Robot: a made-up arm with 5 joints. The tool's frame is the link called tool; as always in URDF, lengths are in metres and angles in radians.
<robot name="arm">
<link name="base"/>
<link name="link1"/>
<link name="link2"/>
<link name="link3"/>
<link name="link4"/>
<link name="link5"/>
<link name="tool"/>
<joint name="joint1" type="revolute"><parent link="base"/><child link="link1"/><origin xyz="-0.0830 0.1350 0.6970" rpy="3.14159 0.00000 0.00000"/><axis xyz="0 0 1"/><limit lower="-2.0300" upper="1.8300"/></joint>
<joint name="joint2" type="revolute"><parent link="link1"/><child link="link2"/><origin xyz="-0.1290 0.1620 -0.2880" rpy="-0.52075 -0.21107 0.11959"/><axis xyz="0 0 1"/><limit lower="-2.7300" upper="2.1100"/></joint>
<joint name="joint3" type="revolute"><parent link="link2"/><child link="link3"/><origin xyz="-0.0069 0.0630 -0.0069" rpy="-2.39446 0.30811 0.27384"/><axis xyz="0 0 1"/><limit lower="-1.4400" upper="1.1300"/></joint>
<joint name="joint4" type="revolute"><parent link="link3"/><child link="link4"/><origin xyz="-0.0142 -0.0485 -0.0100" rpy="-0.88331 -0.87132 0.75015"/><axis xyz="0 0 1"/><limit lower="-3.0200" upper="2.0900"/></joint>
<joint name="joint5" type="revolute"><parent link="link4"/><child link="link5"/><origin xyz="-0.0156 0.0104 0.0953" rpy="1.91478 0.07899 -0.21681"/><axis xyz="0 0 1"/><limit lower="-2.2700" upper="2.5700"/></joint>
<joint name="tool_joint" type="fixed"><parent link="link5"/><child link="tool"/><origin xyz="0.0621 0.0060 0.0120" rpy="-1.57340 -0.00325 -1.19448"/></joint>
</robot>
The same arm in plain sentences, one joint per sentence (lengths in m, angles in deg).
The arm has five revolute joints in a row. What follows holds with every joint at zero, and every direction is one of the base frame's. Joint 1 lies 0.083 m along -x and 0.135 m along +y and 0.697 m along +z from the base frame's origin and rotates about -z, from -116.31 to 104.85 deg. Joint 2 lies 0.129 m along -x and 0.162 m along -y and 0.288 m along +z from joint 1 and rotates about the direction (-0.239798, -0.472297, -0.848194), from -156.42 to 120.89 deg. Joint 3 lies 0.005 m along -x and 0.051 m along -y and 0.0379 m along +z from joint 2 and rotates about the direction (-0.21871, -0.142406, 0.965343), from -82.51 to 64.74 deg. Joint 4 lies 0.019 m along -x and 0.043 m along -y and 0.021 m along -z from joint 3 and rotates about the direction (-0.902771, 0.336189, 0.268292), from -173.03 to 119.75 deg. Joint 5 lies 0.089 m along -x and 0.038 m along +y and 0.008 m along +z from joint 4 and rotates about -y, from -130.06 to 147.25 deg. The tool frame, which is the frame that the pose is given for, lies 0.017 m along +x and 0.012 m along -y and 0.06 m along +z from joint 5; its axes are the base frame's turned by roll -0.15, pitch -0.2 and yaw -0.19 deg (as in URDF: about the fixed x, then y, then z).
